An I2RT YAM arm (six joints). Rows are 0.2 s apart.
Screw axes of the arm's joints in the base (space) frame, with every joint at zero. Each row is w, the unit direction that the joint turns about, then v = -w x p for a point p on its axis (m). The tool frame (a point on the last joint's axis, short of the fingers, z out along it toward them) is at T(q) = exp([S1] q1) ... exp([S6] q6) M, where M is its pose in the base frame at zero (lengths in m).
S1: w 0 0 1 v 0 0 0
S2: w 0 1 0 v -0.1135 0 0.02
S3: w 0 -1 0 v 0.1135 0 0.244
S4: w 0 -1 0 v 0.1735 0 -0.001
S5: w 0 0 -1 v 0 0.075 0
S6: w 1 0 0 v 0 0.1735 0
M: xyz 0.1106 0 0.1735 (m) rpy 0 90 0 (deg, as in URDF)
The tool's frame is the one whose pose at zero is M.
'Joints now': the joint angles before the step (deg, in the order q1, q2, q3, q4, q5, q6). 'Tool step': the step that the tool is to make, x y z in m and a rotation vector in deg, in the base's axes. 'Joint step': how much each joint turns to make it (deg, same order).
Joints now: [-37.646, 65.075, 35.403, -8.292, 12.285, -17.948]
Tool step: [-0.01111, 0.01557, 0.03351, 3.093, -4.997, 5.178]
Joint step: [0.293, -7.349, 3.588, -9.074, -7.210, 1.460]
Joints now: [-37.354, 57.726, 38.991, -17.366, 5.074, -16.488]
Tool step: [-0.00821, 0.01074, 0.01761, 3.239, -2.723, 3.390]
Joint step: [0.101, -3.726, 2.439, -6.026, -5.146, 1.484]
